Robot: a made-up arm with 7 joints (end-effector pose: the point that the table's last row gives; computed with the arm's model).
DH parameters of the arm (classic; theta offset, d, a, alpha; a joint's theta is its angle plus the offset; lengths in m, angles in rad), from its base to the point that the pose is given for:
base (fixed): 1.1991 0 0.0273 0
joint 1: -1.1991 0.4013 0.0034 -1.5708
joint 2: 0 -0.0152 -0.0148 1.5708
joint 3: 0 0.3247 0.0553 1.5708
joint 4: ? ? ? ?
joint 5: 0 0.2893 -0.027 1.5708
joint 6: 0 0.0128 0.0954 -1.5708
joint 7: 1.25 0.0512 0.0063 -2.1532
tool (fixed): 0.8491 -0.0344 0 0
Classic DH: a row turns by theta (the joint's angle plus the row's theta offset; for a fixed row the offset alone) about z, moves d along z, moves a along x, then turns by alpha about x.
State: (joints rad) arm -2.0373 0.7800 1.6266 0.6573 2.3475 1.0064 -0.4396
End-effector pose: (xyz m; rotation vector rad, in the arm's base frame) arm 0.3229 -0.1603 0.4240 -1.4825 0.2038 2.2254
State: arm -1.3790 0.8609 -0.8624 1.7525 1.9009 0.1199 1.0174
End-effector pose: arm -0.3023 -0.4665 0.5218 0.5819 0.8723 0.7671
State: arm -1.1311 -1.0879 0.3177 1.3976 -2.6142 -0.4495 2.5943
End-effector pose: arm 0.0788 0.1309 0.8140 -0.3441 -2.4876 0.5860
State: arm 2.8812 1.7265 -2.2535 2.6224 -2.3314 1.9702 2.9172
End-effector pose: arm -0.6480 0.2295 0.4742 -0.9280 -0.3704 0.3360
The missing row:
joint 4: 0 0.0312 0.0401 1.5708
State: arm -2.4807 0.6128 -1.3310 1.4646 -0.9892 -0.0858 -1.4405
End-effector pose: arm -0.4767 0.1533 0.5960 0.1915 0.3857 -1.3087
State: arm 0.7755 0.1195 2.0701 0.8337 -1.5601 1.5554 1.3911
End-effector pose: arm -0.3086 0.2487 0.5112 1.7159 -1.5337 1.7471
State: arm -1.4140 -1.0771 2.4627 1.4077 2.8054 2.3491 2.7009
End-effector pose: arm 0.1309 0.5761 0.3351 -1.6067 1.0184 -0.8554
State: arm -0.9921 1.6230 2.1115 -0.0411 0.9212 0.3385 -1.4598
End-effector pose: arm 0.0790 0.1421 0.4580 2.7421 0.1837 0.3504
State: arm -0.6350 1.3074 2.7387 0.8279 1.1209 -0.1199 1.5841
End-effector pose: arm 0.1870 0.1720 0.7210 0.5217 1.1397 -1.6066
